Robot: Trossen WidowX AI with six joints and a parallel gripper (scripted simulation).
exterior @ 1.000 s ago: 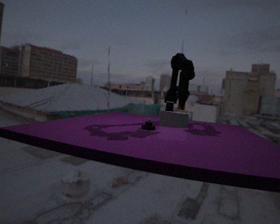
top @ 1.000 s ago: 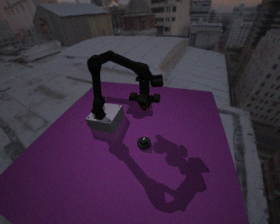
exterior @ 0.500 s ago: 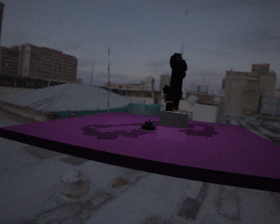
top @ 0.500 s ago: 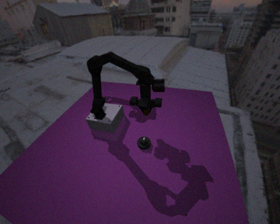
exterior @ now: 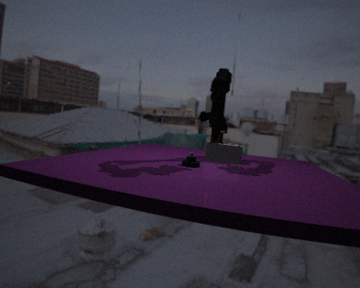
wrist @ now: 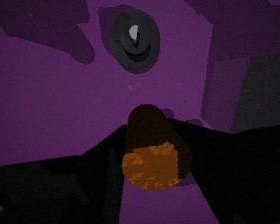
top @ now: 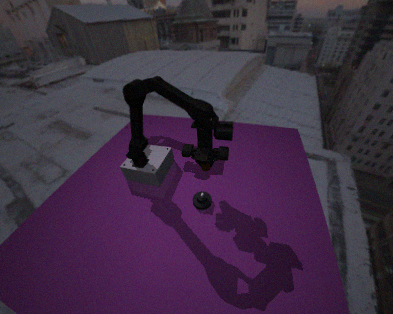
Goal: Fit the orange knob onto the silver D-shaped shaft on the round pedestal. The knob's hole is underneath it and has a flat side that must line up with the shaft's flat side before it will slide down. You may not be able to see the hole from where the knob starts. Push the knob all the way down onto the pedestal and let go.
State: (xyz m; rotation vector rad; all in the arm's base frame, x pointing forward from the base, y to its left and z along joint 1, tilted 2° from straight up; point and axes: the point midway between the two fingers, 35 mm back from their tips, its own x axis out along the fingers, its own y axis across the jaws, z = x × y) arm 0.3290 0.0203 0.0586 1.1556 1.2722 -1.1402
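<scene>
Now: gripper tip 10 mm short of the round dark pedestal, 100 mm to the left of it and 100 mm above it. Round my gripper tip: orange knob: 30 mm above.
</scene>
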